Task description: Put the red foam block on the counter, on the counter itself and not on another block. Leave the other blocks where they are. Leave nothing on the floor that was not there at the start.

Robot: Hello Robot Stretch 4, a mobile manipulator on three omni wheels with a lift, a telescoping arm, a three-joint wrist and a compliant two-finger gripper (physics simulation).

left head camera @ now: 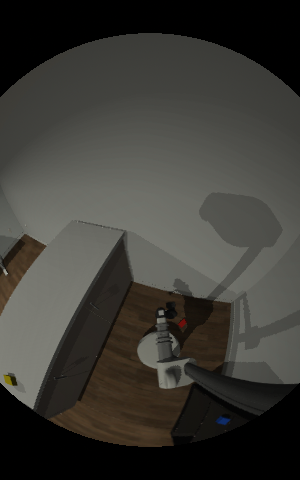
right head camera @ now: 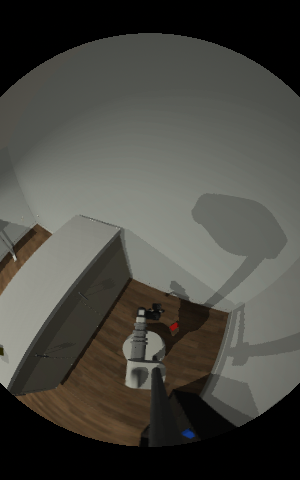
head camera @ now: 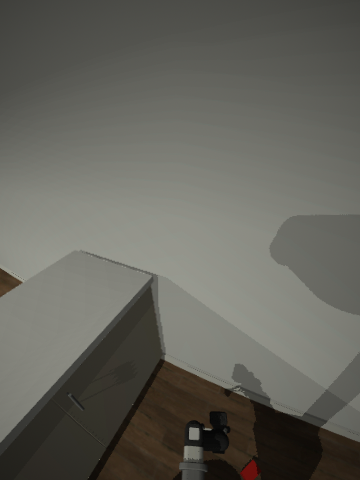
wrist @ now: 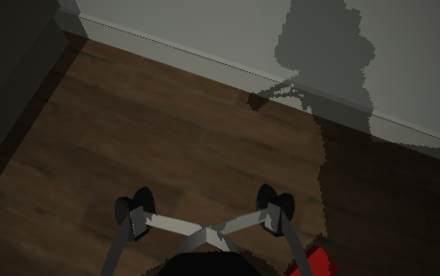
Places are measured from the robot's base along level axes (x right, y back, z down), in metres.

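Pixels of known places: gripper, fingertip midpoint: (left head camera: 165,309) (wrist: 205,202).
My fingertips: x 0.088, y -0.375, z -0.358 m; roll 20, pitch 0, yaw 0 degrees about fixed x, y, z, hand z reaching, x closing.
Observation:
Behind a point stands the place of what it marks.
The red foam block (head camera: 251,470) @(x 0.305, y -0.270, z -0.017 m) (left head camera: 182,323) @(x 0.302, y -0.253, z -0.018 m) (right head camera: 174,326) @(x 0.309, y -0.259, z -0.017 m) (wrist: 316,263) @(x 0.309, y -0.284, z -0.018 m) lies on the wooden floor, to the right of the arm's end in the head views. In the wrist view it shows at the bottom edge, right of the right finger and partly behind it. My gripper (wrist: 205,202) @(x 0.088, y -0.375, z -0.358 m) is open, its two fingertips wide apart with floor showing between them; it points down above the floor. The counter (head camera: 70,310) @(x -0.528, y -0.599, z -0.883 m) (left head camera: 60,280) @(x -0.611, y -0.418, z -0.883 m) (right head camera: 55,280) @(x -0.562, y -0.331, z -0.883 m) has a light top and stands at the left. In the head view the fingers are hidden under the wrist.
A yellow block (left head camera: 10,379) (right head camera: 1,351) lies on the counter's near part. A blue block (left head camera: 223,420) (right head camera: 188,434) lies on a dark unit (left head camera: 186,419) at the lower right. The wall (head camera: 200,210) @(x 0.016, y -0.796, z -1.244 m) with a white baseboard stands ahead. The counter's front has handles (head camera: 75,401) @(x -0.417, y -0.321, z -0.732 m).

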